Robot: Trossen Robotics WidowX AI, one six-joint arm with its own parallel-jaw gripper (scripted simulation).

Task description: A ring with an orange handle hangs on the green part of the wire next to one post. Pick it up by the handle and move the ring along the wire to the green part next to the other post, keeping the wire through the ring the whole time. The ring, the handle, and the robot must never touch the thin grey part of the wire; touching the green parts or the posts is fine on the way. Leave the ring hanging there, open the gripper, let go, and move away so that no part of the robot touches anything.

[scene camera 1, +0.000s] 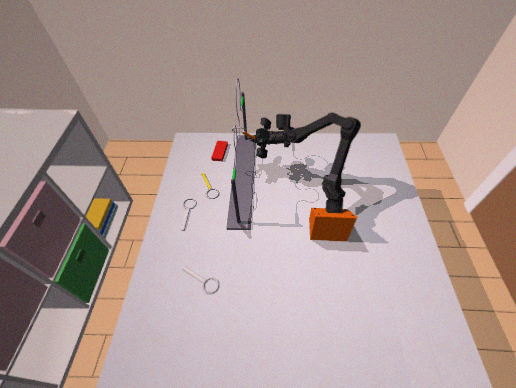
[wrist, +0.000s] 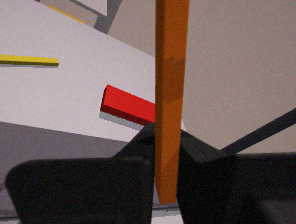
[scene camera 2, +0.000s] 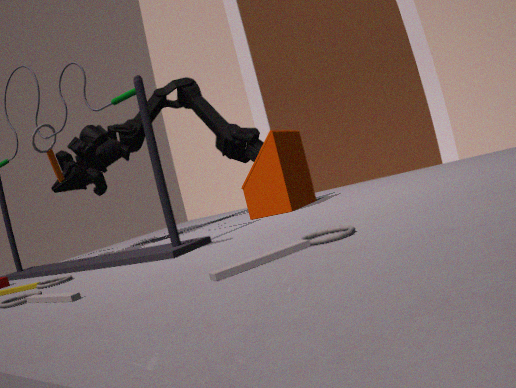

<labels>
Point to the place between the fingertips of my gripper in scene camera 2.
At 53, 190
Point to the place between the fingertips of my gripper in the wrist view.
158, 128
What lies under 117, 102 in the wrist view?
A red block.
</labels>
